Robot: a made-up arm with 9 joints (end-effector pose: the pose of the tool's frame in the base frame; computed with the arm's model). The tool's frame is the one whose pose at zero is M.
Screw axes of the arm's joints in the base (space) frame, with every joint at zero. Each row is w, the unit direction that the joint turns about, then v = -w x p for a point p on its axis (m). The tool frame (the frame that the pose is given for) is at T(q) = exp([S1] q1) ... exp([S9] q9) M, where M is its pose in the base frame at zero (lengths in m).
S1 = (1, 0, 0, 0.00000, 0.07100, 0.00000)
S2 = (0, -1, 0, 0.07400, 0.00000, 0.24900)
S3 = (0, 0, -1, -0.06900, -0.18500, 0.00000)
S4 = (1, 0, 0, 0.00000, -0.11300, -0.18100)
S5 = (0, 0, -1, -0.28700, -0.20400, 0.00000)
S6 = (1, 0, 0, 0.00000, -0.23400, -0.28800)
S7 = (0, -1, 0, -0.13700, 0.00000, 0.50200)
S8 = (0, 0, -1, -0.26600, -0.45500, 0.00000)
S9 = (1, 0, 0, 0.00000, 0.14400, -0.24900)
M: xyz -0.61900 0.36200 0.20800 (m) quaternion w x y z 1 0 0 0
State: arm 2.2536 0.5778 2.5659 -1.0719 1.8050 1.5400 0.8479 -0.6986 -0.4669
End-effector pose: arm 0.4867 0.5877 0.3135 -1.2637 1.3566 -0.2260
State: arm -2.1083 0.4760 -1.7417 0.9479 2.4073 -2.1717 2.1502 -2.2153 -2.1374
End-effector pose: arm -0.5851 -0.4006 -0.2728 1.6543 0.9703 2.3911
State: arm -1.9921 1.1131 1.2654 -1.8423 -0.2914 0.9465 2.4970 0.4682 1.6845
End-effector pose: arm -0.1263 -0.5628 -0.1743 -1.0194 -0.0424 2.8017
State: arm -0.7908 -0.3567 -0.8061 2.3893 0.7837 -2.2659 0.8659 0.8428 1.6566
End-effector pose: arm -0.1273 0.1287 0.6710 1.3365 0.4675 -0.2876
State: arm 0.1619 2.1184 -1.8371 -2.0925 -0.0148 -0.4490 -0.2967 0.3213 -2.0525
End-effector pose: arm 0.0993 -0.3694 0.3135 -0.6036 -0.0952 1.7715
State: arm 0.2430 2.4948 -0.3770 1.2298 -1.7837 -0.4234 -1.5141 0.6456 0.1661
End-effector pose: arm -0.0288 0.1772 0.0532 -1.1258 -2.3380 -0.0978
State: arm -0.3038 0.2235 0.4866 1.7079 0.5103 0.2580 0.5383 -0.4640 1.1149
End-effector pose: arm -0.7993 0.1775 -0.1323 2.3537 -1.3909 -0.0096
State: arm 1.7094 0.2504 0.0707 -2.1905 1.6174 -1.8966 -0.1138 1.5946 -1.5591
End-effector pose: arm 0.0239 0.1870 -0.1707 0.7585 -0.7301 0.7860
